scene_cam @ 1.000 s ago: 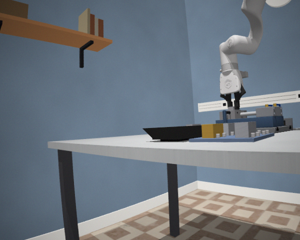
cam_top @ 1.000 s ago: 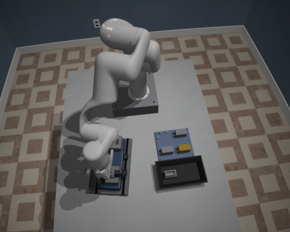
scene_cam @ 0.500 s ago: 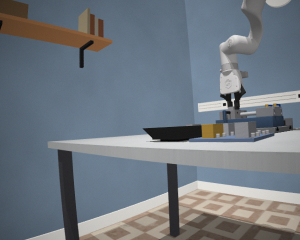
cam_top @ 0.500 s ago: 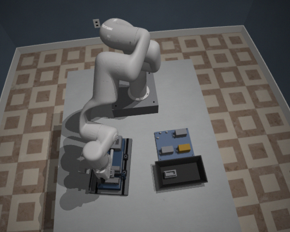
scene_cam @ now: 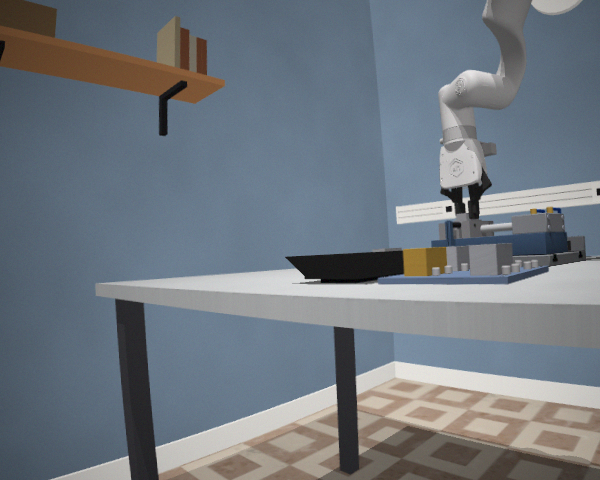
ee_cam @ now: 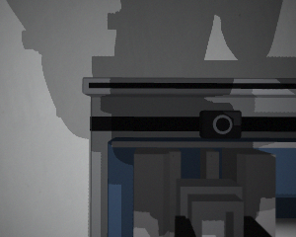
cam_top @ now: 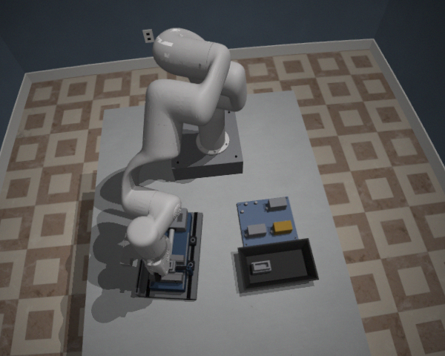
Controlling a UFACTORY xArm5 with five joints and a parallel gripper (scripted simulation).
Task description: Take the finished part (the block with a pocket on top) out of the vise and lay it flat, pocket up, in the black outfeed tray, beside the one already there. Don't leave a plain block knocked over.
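My gripper is now 7 cm past the blue vise, 2 cm to the right of it and 8 cm above it. The rest, counted from my hand: plain grey block 10 cm behind, 31 cm to the left, 10 cm below; then yellow block 9 cm behind, 40 cm to the left, 10 cm below; then blue fixture plate 13 cm behind, 35 cm to the left, 12 cm below.
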